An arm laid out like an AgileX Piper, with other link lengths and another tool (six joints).
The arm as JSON. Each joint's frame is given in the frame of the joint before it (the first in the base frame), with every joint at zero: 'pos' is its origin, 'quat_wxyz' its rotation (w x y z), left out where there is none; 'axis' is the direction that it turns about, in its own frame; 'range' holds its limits. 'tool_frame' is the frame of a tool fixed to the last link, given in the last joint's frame.
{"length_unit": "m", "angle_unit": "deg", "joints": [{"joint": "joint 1", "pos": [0.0, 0.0, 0.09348], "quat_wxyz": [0.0, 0.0, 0.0, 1.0], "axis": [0.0, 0.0, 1.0], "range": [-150.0, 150.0]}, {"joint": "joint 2", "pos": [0.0, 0.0, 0.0], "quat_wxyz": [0.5, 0.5, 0.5, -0.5], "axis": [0.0, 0.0, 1.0], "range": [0.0, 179.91]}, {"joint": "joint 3", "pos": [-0.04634, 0.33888, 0.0], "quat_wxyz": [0.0, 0.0, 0.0, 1.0], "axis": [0.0, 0.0, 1.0], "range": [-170.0, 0.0]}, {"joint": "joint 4", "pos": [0.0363, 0.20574, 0.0], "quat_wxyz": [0.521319, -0.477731, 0.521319, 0.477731], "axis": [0.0, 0.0, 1.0], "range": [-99.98, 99.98]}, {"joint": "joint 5", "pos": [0.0, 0.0, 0.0], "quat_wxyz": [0.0, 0.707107, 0.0, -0.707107], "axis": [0.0, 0.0, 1.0], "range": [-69.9, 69.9]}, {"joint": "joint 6", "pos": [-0.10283, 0.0, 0.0], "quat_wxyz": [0.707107, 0.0, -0.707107, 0.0], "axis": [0.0, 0.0, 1.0], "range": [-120.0, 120.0]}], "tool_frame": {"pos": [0.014, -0.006, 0.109], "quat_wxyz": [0.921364, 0.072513, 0.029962, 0.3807]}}
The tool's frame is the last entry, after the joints.
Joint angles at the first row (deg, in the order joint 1, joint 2, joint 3, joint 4, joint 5, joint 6):
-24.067 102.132 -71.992 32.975 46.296 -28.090
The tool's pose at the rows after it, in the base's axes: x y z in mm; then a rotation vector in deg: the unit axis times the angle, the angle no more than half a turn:
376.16, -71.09, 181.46, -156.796, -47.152, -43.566
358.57, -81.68, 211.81, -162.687, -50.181, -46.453
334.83, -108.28, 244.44, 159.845, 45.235, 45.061
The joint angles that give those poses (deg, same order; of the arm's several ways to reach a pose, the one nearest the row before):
-24.424 99.135 -71.992 30.098 47.564 -26.859
-24.555 93.141 -71.992 23.577 47.141 -23.356
-24.558 86.410 -71.689 10.637 44.787 -14.020

